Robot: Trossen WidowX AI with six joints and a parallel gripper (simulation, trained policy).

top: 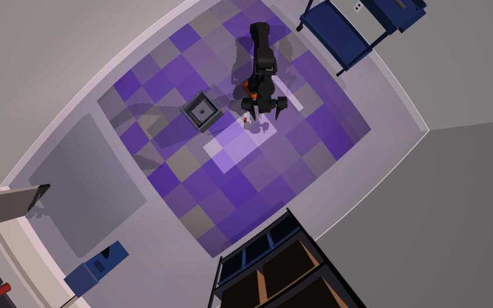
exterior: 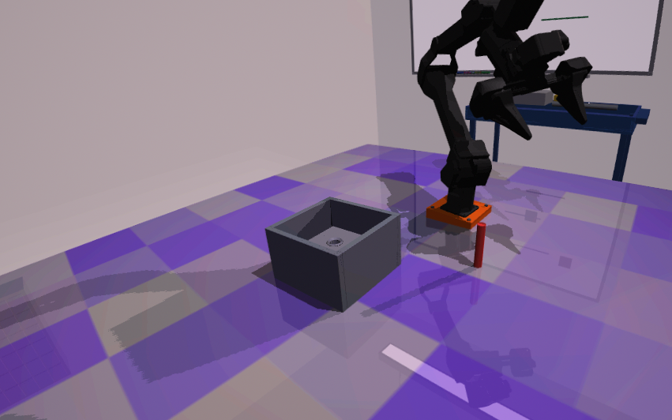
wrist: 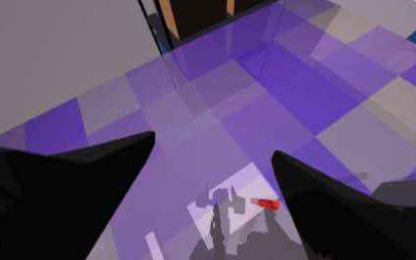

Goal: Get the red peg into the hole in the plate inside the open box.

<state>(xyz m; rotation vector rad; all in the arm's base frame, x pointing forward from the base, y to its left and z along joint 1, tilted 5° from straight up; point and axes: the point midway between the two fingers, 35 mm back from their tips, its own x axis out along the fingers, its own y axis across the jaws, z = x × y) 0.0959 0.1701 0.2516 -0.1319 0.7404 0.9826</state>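
My gripper tip is 190 mm above the red peg, 80 mm to the left of it and 50 mm short of it. Also, from my gripper tip: grey plate: 260 mm to the right, 220 mm ahead, 190 mm below; dark box: 260 mm to the right, 220 mm ahead, 210 mm below.
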